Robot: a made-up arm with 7 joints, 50 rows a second.
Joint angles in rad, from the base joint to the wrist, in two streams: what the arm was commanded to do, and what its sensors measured. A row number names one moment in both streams.
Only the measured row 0 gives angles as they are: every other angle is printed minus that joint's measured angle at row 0.
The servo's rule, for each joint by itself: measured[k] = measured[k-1] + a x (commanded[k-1-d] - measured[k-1]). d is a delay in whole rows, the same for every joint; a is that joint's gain. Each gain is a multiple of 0.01, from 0.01 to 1. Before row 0 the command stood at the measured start. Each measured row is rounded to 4 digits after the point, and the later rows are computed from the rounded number. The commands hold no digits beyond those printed.
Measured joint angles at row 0:
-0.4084, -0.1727, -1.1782, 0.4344, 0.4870, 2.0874, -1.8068
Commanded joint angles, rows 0 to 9:
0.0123, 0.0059, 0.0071, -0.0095, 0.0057, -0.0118, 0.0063
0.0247, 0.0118, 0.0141, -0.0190, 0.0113, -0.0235, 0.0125
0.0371, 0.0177, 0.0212, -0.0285, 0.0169, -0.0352, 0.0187
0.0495, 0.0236, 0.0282, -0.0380, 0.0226, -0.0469, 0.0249
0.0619, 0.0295, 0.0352, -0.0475, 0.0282, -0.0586, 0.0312
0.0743, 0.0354, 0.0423, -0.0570, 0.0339, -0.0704, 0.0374
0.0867, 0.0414, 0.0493, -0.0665, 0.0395, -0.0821, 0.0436
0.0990, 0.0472, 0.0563, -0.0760, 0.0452, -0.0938, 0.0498
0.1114, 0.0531, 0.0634, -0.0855, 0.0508, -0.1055, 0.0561
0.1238, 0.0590, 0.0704, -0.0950, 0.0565, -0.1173, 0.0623
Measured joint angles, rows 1 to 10:
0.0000, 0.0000, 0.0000, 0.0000, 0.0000, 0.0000, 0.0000
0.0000, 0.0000, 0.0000, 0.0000, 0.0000, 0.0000, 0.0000
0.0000, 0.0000, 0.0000, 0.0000, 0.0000, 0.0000, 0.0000
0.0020, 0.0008, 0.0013, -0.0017, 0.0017, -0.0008, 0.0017
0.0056, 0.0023, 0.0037, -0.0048, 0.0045, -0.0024, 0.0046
0.0106, 0.0045, 0.0070, -0.0091, 0.0081, -0.0047, 0.0084
0.0168, 0.0072, 0.0110, -0.0143, 0.0123, -0.0077, 0.0129
0.0240, 0.0103, 0.0156, -0.0203, 0.0169, -0.0113, 0.0178
0.0320, 0.0138, 0.0207, -0.0269, 0.0218, -0.0154, 0.0231
0.0408, 0.0177, 0.0261, -0.0340, 0.0269, -0.0201, 0.0286
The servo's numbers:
d 3
a 0.16 0.14 0.19 0.18 0.29 0.07 0.27

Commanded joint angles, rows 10 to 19:
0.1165, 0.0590, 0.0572, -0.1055, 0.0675, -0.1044, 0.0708
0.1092, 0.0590, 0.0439, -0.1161, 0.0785, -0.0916, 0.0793
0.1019, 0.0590, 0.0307, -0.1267, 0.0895, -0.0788, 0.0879
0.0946, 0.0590, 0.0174, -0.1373, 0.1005, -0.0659, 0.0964
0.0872, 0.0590, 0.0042, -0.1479, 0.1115, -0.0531, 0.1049
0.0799, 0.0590, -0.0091, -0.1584, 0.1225, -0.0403, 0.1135
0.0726, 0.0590, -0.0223, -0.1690, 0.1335, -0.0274, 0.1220
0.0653, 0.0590, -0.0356, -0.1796, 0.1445, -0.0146, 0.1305
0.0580, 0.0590, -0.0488, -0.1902, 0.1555, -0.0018, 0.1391
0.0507, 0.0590, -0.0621, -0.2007, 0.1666, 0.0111, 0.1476
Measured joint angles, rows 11 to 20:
0.0501, 0.0218, 0.0318, -0.0416, 0.0322, -0.0253, 0.0343
0.0599, 0.0262, 0.0378, -0.0495, 0.0376, -0.0309, 0.0402
0.0701, 0.0308, 0.0440, -0.0577, 0.0431, -0.0369, 0.0462
0.0775, 0.0347, 0.0465, -0.0663, 0.0502, -0.0416, 0.0528
0.0826, 0.0381, 0.0460, -0.0753, 0.0584, -0.0451, 0.0600
0.0857, 0.0410, 0.0431, -0.0846, 0.0674, -0.0475, 0.0675
0.0871, 0.0435, 0.0382, -0.0941, 0.0770, -0.0488, 0.0753
0.0871, 0.0457, 0.0317, -0.1038, 0.0870, -0.0491, 0.0833
0.0859, 0.0476, 0.0239, -0.1136, 0.0973, -0.0485, 0.0915
0.0838, 0.0492, 0.0151, -0.1236, 0.1078, -0.0470, 0.0997

